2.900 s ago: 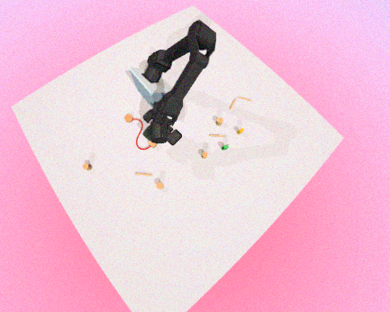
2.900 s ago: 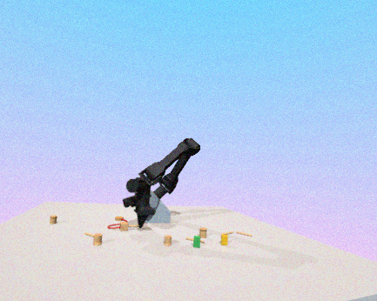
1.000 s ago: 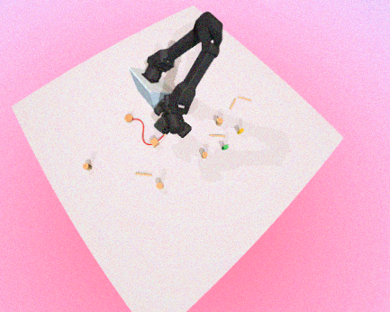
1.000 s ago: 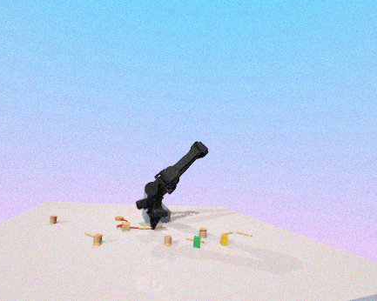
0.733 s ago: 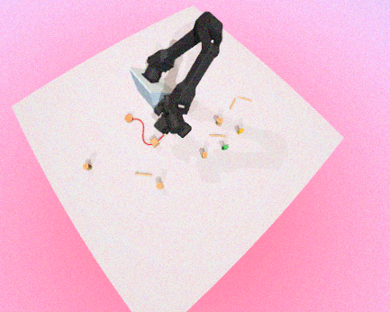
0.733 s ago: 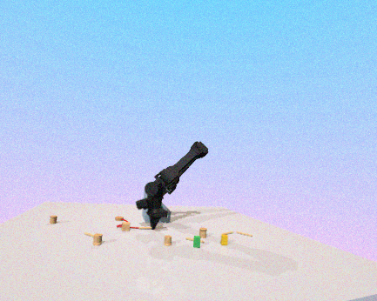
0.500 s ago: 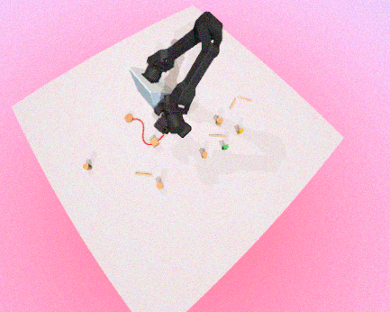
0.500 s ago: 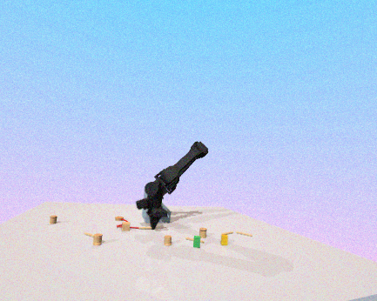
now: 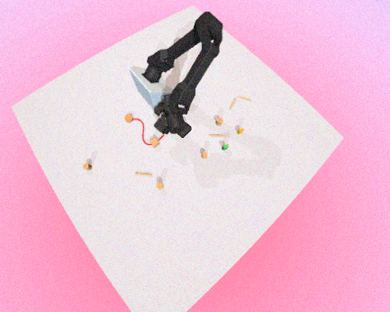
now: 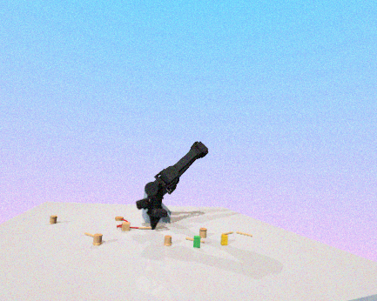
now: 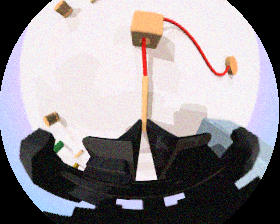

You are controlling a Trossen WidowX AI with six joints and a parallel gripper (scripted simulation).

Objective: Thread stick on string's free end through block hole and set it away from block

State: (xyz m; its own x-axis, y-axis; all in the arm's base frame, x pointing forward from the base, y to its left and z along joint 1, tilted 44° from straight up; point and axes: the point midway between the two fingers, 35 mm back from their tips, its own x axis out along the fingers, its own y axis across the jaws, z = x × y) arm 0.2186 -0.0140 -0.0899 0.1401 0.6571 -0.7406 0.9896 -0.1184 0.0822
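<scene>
Now: gripper tip 4 cm to the left of the thin wooden stick and 1 cm below it. Also, from my gripper tip: green piece 25 cm ahead, 9 cm to the left, 2 cm above; round wooden button 19 cm behind, 12 cm to the right, 1 cm above; wooden block 12 cm to the right, 2 cm above.
</scene>
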